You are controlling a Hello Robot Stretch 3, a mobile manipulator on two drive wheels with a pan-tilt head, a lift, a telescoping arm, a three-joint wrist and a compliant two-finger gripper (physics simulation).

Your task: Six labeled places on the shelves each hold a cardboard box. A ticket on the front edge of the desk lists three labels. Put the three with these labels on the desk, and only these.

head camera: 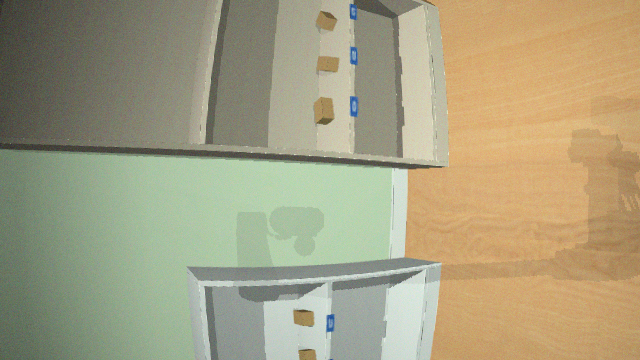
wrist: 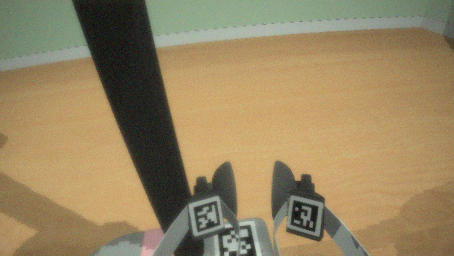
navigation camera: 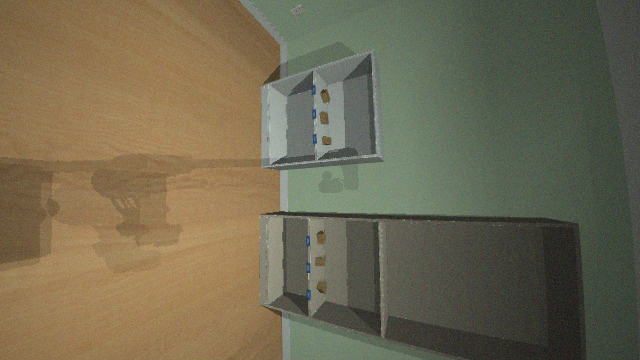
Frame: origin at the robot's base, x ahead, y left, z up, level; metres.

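Seen in the pictures: gripper, fingertip midpoint: (wrist: 252, 181).
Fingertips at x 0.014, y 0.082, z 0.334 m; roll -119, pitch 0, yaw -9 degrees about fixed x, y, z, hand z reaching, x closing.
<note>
Offsets run from my fingertips to a thing's top centre. Level surfaces: height alone.
The head and navigation views are turned sideways. A beige shelf unit (head camera: 439, 115) (navigation camera: 383, 280) holds three brown cardboard boxes: one box {1.478 m ahead, 0.857 m right, 0.232 m up} (head camera: 326, 21) (navigation camera: 321, 287), a middle box {1.464 m ahead, 0.637 m right, 0.232 m up} (head camera: 328, 64) (navigation camera: 320, 261) and another box {1.494 m ahead, 0.442 m right, 0.232 m up} (head camera: 324, 111) (navigation camera: 321, 237). A lower, pale grey shelf unit (head camera: 260, 275) (navigation camera: 377, 110) holds three more: one box {1.529 m ahead, 0.385 m left, 0.296 m up} (head camera: 303, 318) (navigation camera: 326, 140), a middle box {1.489 m ahead, 0.576 m left, 0.296 m up} (head camera: 307, 354) (navigation camera: 324, 117) and a far box {1.527 m ahead, 0.788 m left, 0.296 m up} (navigation camera: 325, 96). Blue labels sit on the board edges; their text is unreadable. My gripper (wrist: 252, 181) is open and empty, above the floor, away from the boxes. The desk and ticket do not show.
The wood floor {0.334 m down} (head camera: 500, 215) (navigation camera: 200, 100) (wrist: 310, 100) runs to the green wall (head camera: 125, 210) (navigation camera: 450, 150) (wrist: 250, 10) behind both units. A gap of wall separates the units. A black bar (wrist: 135, 105) crosses the wrist view left of the gripper. Robot shadows lie on floor and wall.
</note>
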